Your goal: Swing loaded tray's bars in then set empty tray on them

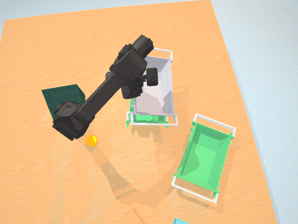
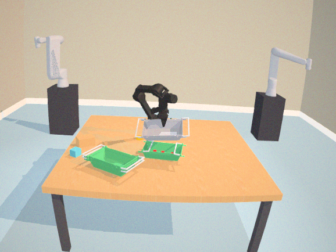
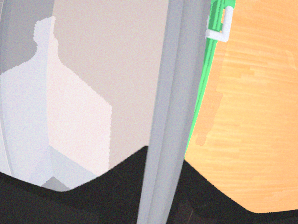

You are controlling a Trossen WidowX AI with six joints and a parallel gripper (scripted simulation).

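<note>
My gripper tip is 7 cm short of the grey tray, 1 cm to the left of it and 1 cm below it. The rest, counted from my gripper tip: yellow disc: 23 cm behind, 17 cm to the right, 17 cm below; then tan box: 6 cm behind, 54 cm to the right, 15 cm below; then cyan cube: 12 cm ahead, 56 cm to the right, 16 cm below.
</note>
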